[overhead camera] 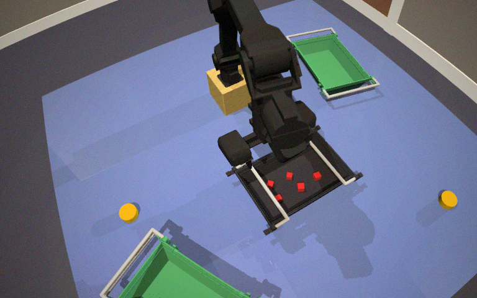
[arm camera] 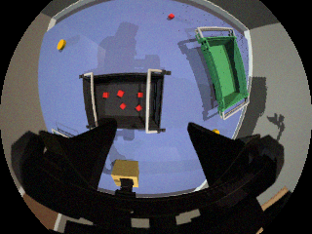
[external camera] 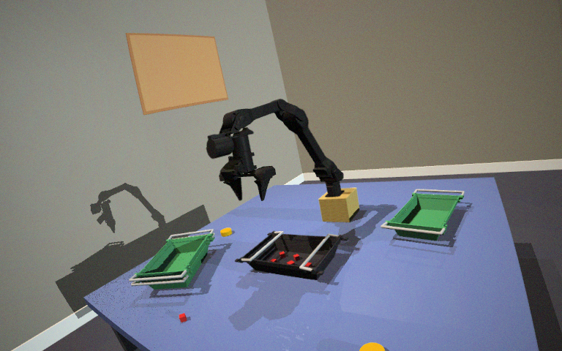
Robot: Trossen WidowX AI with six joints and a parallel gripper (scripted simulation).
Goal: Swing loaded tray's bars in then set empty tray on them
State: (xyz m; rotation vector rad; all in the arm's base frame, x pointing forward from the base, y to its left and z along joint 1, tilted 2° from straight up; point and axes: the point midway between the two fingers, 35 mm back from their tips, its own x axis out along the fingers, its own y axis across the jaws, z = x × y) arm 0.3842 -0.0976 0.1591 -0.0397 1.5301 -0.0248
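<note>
My gripper tip is 480 mm to the right of the green tray, 330 mm past it and 180 mm above it. The rest, counted from my gripper tip: red block 340 mm ahead, 220 mm below, 60 mm to the right.
</note>
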